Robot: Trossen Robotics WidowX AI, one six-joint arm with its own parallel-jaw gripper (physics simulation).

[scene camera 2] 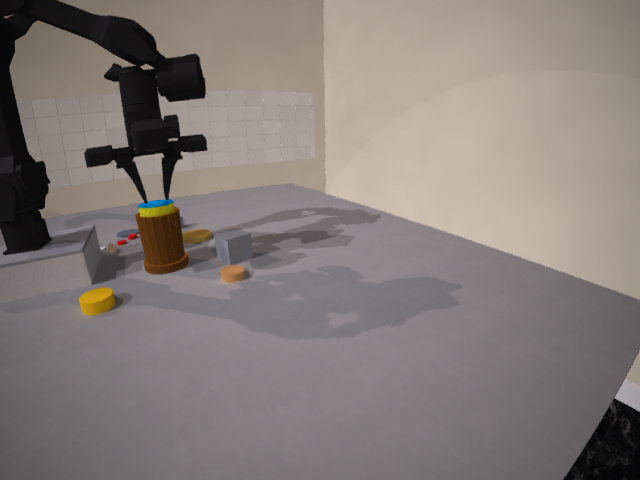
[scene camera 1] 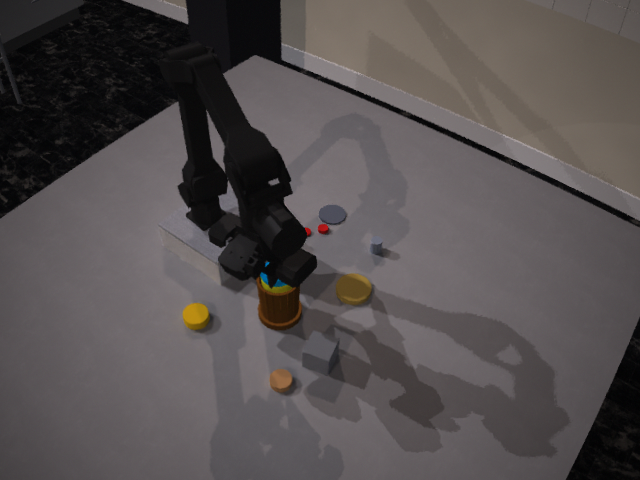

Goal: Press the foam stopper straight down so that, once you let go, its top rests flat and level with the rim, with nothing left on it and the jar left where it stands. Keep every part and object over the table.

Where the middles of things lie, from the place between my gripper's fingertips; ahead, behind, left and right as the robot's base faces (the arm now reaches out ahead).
Right now my hand is 1 cm past the brown ribbed jar (scene camera 2: 161, 236), 4 cm to the right of it and 7 cm above it. Round my hand: mustard disc (scene camera 1: 354, 289): 6 cm ahead, 18 cm to the left, 12 cm below; then grey cube (scene camera 2: 233, 246): 12 cm ahead, 1 cm to the left, 11 cm below.
